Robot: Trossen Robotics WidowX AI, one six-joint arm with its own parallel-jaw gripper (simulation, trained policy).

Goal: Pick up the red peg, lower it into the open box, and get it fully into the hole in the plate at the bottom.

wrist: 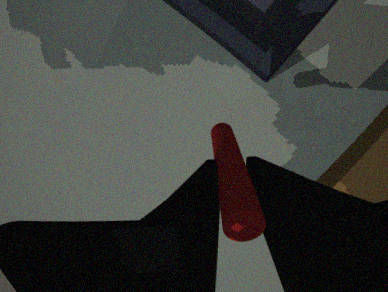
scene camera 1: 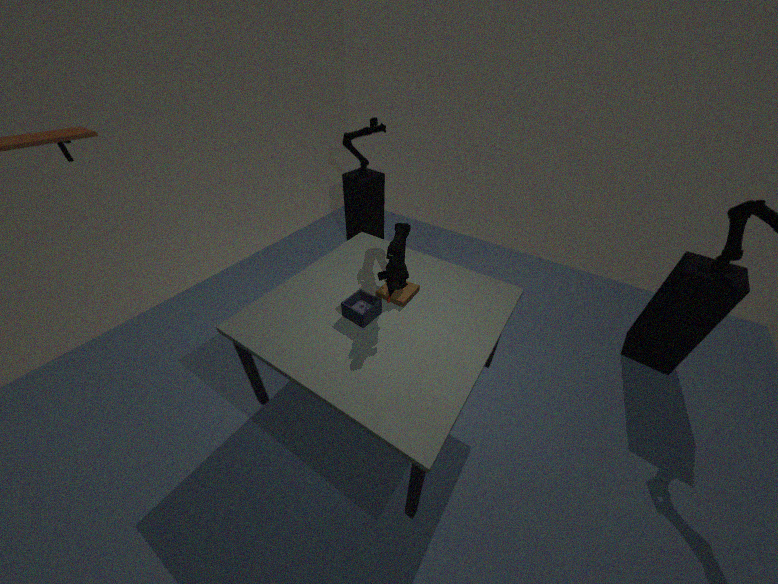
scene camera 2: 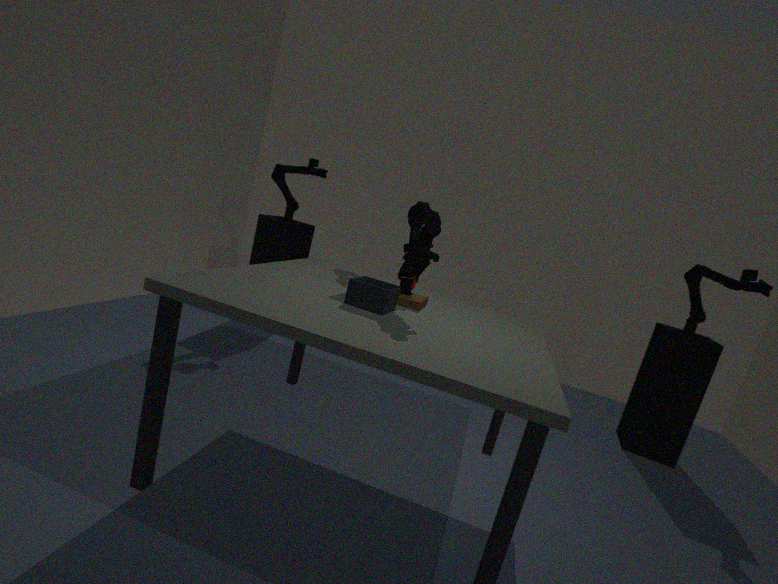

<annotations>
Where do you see a dark blue box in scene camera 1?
362, 320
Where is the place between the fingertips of my gripper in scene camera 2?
At 415, 277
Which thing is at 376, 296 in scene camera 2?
A dark blue box.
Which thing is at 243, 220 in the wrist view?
A red peg.
</annotations>
